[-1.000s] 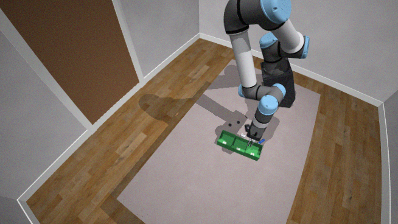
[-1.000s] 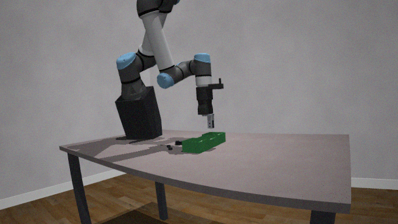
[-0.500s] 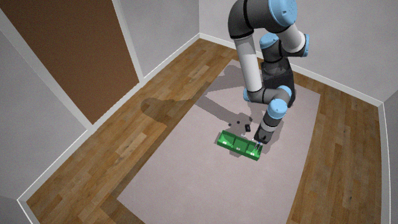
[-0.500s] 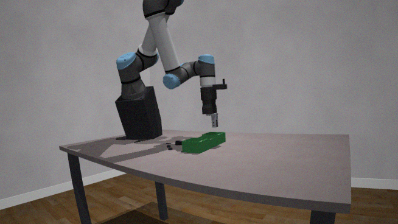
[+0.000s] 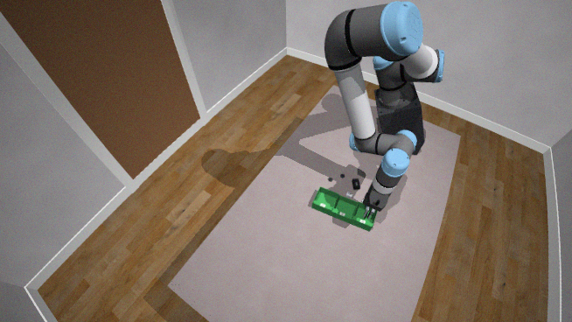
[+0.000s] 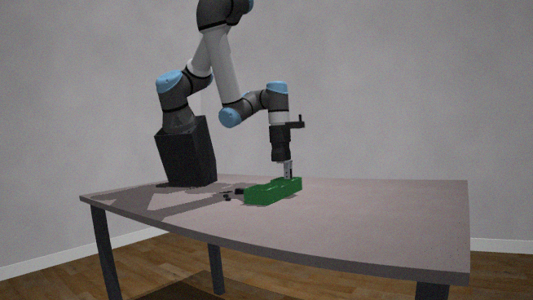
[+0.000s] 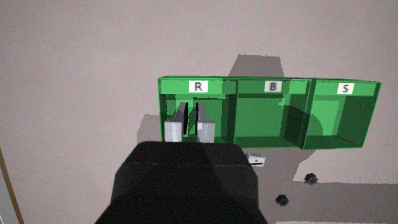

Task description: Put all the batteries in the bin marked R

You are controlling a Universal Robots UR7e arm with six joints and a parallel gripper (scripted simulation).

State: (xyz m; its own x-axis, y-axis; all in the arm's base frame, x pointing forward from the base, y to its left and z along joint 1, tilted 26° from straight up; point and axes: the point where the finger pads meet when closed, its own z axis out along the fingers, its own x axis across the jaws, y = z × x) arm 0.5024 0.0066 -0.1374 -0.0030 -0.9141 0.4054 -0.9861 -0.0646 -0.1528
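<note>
The blue battery is 9 cm behind my hand, 6 cm below it and 2 cm to the left of it. The rest, counted from my hand: small white clip: 10 cm to the right, 8 cm behind, 5 cm below; then white bolt: 10 cm behind, 6 cm below, 3 cm to the right; then green bin row: 9 cm to the right, 4 cm below.
</note>
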